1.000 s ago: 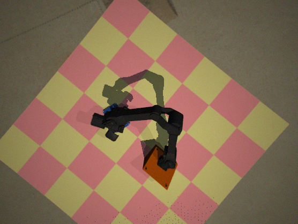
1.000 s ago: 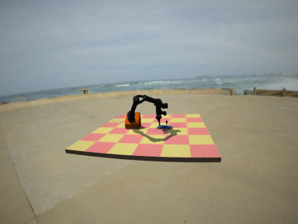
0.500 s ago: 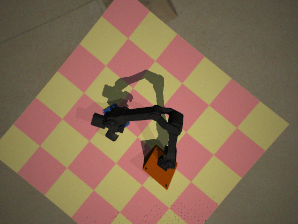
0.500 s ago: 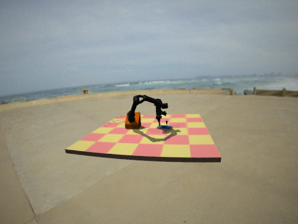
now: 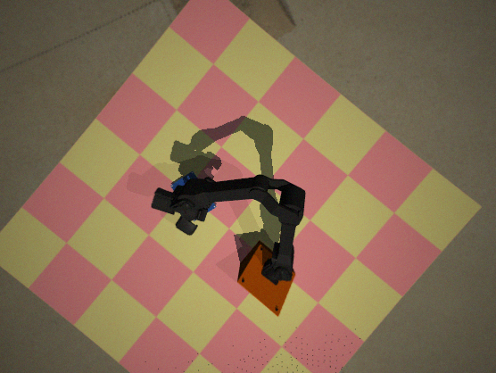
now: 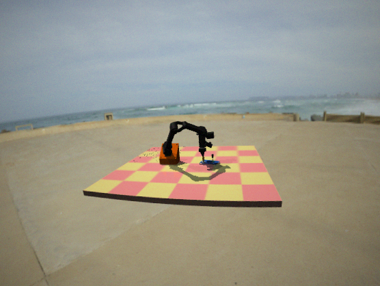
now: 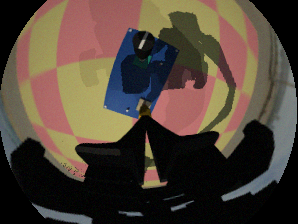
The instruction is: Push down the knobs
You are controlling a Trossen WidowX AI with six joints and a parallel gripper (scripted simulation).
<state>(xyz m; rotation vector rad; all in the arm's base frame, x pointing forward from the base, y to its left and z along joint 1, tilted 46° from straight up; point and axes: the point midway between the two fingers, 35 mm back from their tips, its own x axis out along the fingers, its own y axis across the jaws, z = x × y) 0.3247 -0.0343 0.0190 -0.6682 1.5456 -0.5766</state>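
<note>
The yellow knob is 1 cm below my gripper tip. Also, from my gripper tip: dark knob 8 cm ahead, 1 cm to the left, 1 cm above.
</note>
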